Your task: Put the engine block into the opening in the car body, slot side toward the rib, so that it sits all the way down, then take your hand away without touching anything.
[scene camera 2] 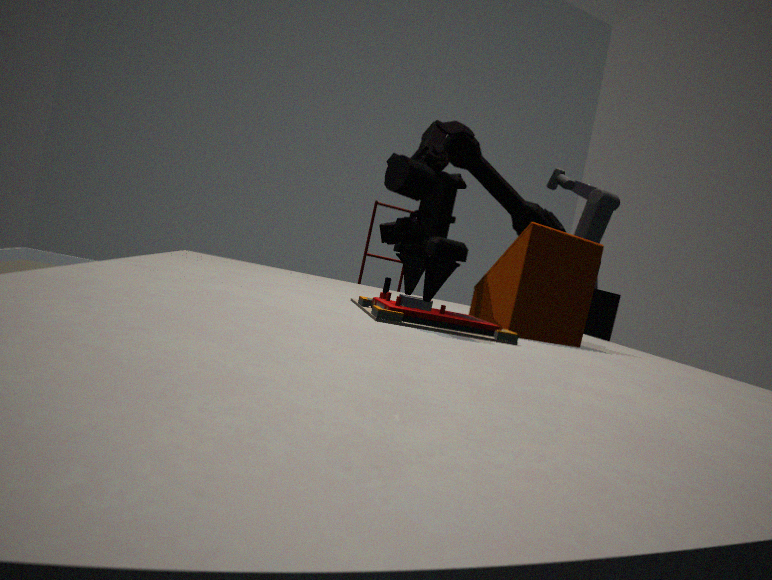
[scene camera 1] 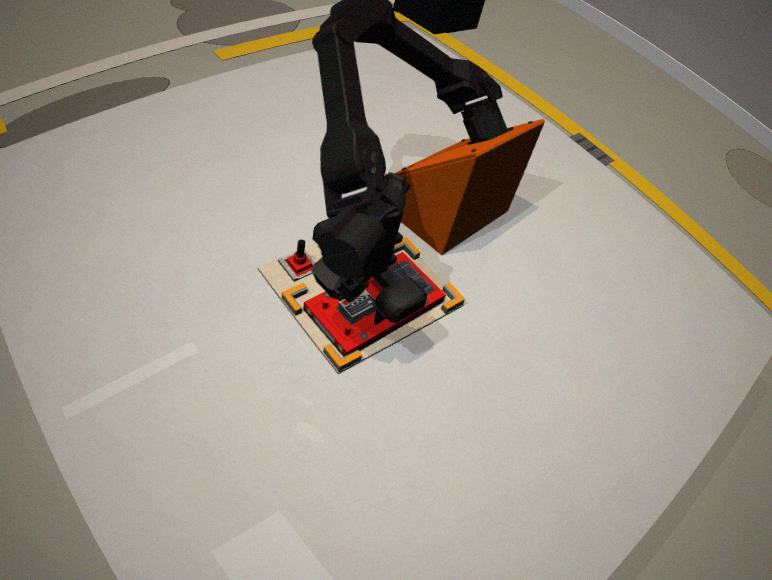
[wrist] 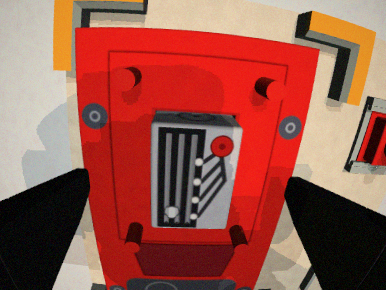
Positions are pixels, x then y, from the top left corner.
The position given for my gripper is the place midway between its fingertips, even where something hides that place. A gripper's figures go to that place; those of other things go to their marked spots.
Labels:
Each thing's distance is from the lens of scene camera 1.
my gripper (scene camera 1: 358, 302): 0.91 m
grey engine block (scene camera 1: 353, 311): 0.90 m

